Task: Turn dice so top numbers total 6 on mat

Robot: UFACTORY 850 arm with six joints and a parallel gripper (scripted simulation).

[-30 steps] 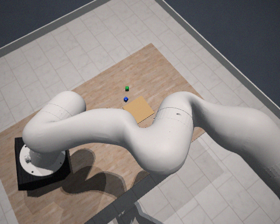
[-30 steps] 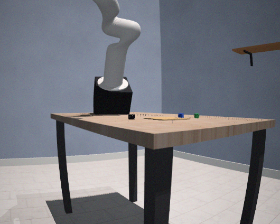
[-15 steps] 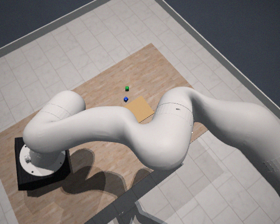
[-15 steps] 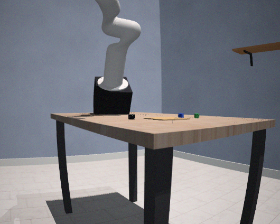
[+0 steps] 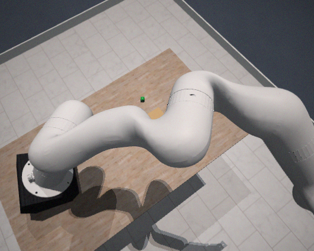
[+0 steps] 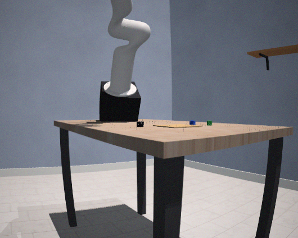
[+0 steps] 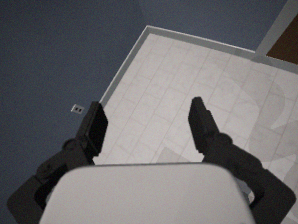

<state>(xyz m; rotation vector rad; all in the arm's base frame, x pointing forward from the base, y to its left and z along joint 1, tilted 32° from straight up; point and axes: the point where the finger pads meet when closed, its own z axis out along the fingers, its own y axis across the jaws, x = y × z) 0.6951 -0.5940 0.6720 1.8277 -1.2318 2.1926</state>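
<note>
The black die is 570 mm to the left of my hand, 430 mm behind it and 340 mm below it. Also, from my hand: blue die (810 mm to the left, 440 mm behind, 340 mm below); then tan mat (720 mm to the left, 400 mm behind, 350 mm below); then green die (880 mm to the left, 400 mm behind, 340 mm below).
</note>
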